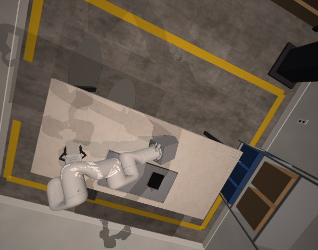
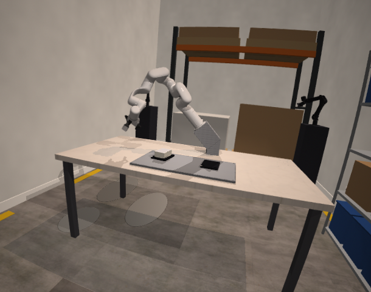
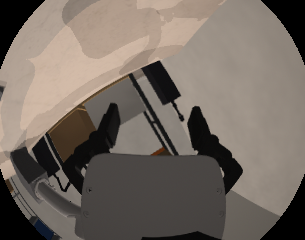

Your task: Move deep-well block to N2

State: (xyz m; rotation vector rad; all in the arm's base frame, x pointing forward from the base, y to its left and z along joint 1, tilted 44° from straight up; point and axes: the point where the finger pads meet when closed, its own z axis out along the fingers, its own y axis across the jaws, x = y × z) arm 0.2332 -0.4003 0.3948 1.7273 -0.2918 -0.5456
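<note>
My hand is 390 mm to the right of the 96-well deep-well block, 160 mm above it and 150 mm short of it.
</note>
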